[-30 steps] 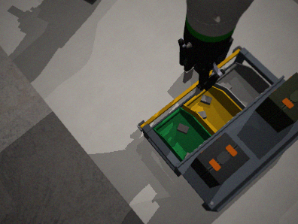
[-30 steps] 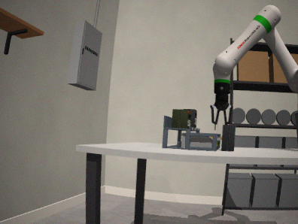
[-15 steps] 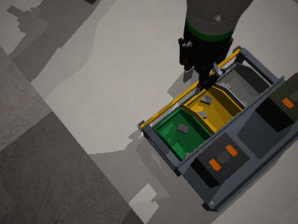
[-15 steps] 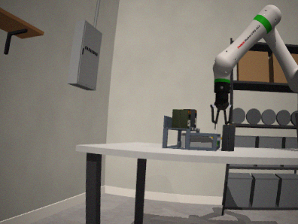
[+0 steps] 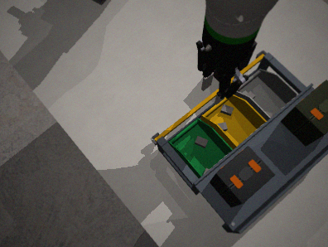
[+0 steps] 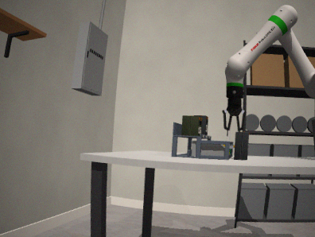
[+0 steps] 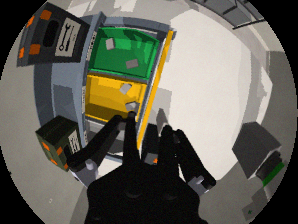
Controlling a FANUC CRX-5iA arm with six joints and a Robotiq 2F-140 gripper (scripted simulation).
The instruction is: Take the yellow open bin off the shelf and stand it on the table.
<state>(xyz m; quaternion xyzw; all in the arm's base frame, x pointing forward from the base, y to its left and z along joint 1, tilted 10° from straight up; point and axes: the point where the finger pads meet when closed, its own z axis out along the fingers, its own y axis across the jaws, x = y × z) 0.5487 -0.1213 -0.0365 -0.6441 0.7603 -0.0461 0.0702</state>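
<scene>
The long yellow rod is 5 cm below my hand. Round my hand: yellow open bin 10 cm ahead, 6 cm below, 2 cm to the right; green bin 13 cm to the right, 8 cm ahead, 6 cm below; grey bin 12 cm ahead, 9 cm to the left, 6 cm below.
</scene>
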